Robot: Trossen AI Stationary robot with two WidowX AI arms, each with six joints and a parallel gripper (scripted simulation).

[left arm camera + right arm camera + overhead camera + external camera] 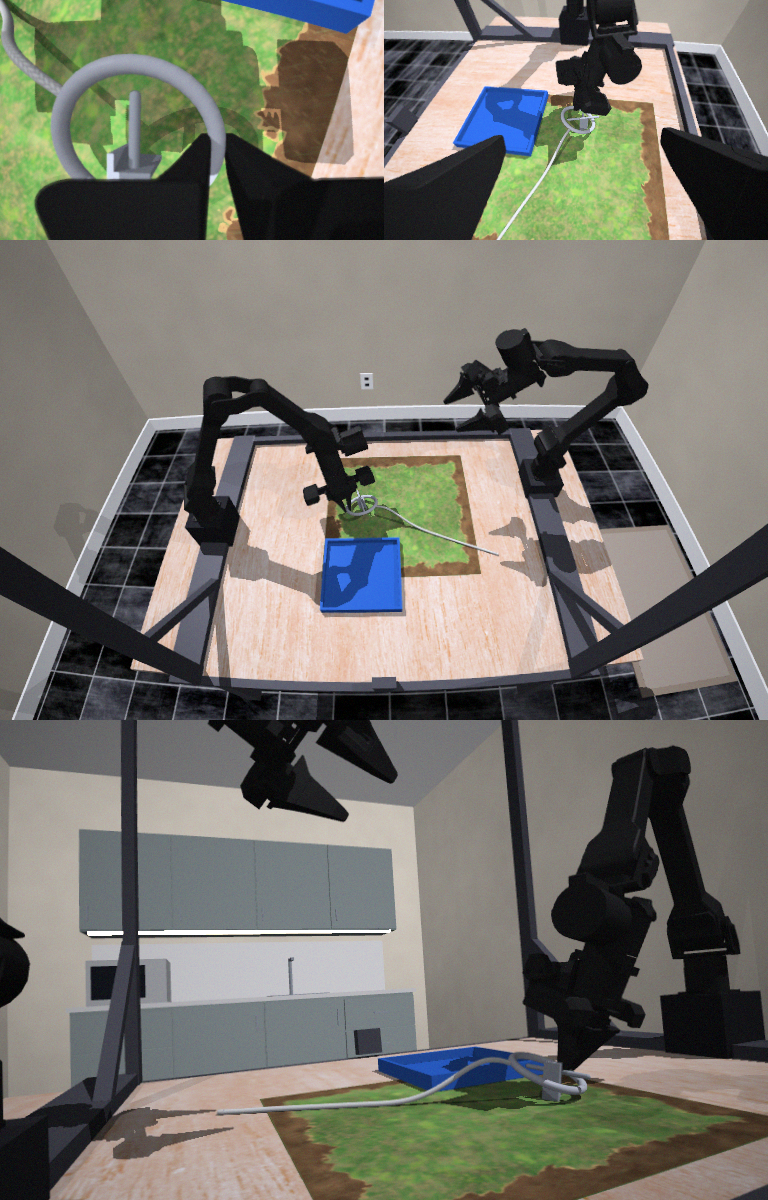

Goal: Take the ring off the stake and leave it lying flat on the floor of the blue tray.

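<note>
Right now the pale grey ring is 40 mm to the right of my left hand and 20 mm below it. Also, from my left hand: green mat 20 mm behind, 140 mm to the right, 60 mm below; grey stake 10 mm ahead, 50 mm to the right, 30 mm below; blue tray 200 mm behind, 20 mm to the right, 40 mm below.
</note>
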